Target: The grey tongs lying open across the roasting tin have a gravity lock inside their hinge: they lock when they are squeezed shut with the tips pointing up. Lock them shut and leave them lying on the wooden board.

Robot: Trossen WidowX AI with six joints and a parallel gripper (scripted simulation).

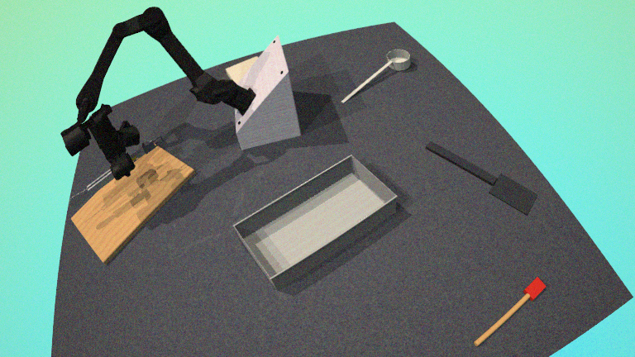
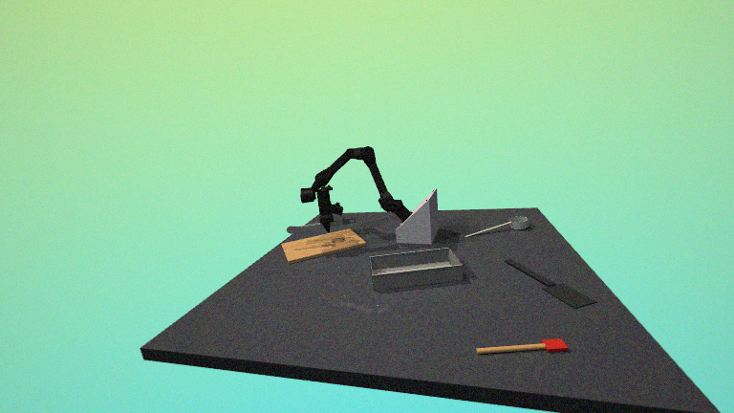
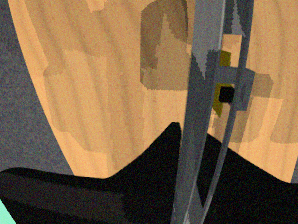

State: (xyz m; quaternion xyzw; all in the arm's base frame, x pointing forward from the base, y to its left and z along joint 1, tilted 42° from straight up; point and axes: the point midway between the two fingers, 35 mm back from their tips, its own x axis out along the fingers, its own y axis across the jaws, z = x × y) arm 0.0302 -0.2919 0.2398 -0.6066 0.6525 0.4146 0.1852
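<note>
The wooden board lies 6 cm below my gripper tip, 3 cm to the right of it and 2 cm ahead of it. From my gripper tip the other things lie so: roasting tin: 40 cm to the left, 35 cm ahead, 4 cm below; then black spatula: 81 cm to the left, 43 cm ahead, 6 cm below.
</note>
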